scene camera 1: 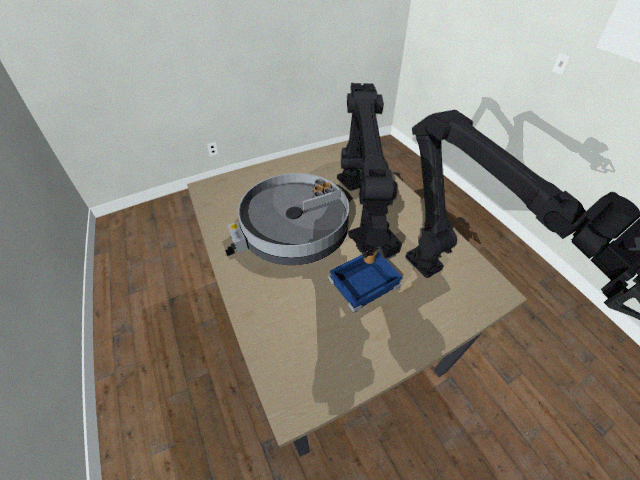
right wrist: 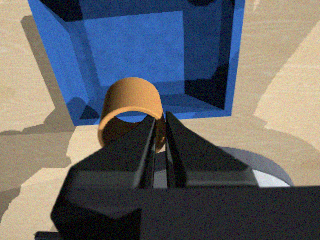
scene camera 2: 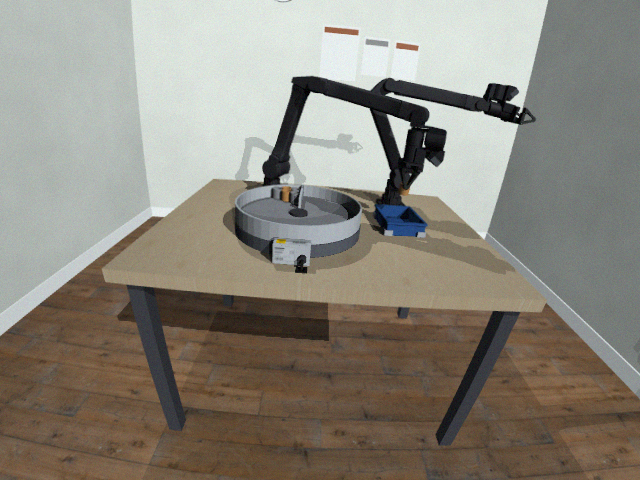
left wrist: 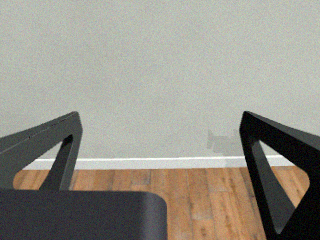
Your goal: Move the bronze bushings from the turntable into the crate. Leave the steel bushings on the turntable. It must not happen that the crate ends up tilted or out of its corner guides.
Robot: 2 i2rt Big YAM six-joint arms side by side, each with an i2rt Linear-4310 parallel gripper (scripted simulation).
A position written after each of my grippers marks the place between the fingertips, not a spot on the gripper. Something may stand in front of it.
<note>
In view: my left gripper (left wrist: pixel 160 120), my right gripper (right wrist: pixel 160 120), a blue crate (scene camera 1: pixel 357 278) and a bronze bushing (right wrist: pixel 128 94).
The blue crate shows as well in the right wrist view (right wrist: pixel 192 60) and in scene camera 2 (scene camera 2: pixel 401 215). The left wrist view misses the blue crate: it is out of frame.
</note>
